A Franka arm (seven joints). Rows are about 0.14 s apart.
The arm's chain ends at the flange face. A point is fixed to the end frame.
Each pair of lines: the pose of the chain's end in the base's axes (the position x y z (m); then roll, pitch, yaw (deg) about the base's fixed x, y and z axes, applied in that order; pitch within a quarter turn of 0, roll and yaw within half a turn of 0), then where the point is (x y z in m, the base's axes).
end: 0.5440 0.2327 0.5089 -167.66 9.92 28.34
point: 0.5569 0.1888 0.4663
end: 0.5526 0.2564 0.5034 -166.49 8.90 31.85
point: 0.5682 0.2145 0.4598
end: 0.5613 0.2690 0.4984 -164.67 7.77 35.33
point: 0.5791 0.2297 0.4533
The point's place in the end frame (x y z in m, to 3 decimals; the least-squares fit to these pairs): -0.002 0.053 0.033
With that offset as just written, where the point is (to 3 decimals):
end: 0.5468 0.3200 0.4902 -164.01 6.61 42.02
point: 0.569 0.284 0.444
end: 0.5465 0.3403 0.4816 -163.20 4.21 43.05
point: 0.571 0.306 0.435
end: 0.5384 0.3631 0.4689 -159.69 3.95 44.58
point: 0.561 0.332 0.420
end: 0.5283 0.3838 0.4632 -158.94 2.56 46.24
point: 0.553 0.355 0.413
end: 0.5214 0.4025 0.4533 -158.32 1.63 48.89
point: 0.547 0.376 0.403
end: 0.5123 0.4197 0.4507 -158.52 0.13 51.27
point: 0.540 0.395 0.401
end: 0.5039 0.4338 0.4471 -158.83 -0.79 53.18
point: 0.533 0.410 0.397
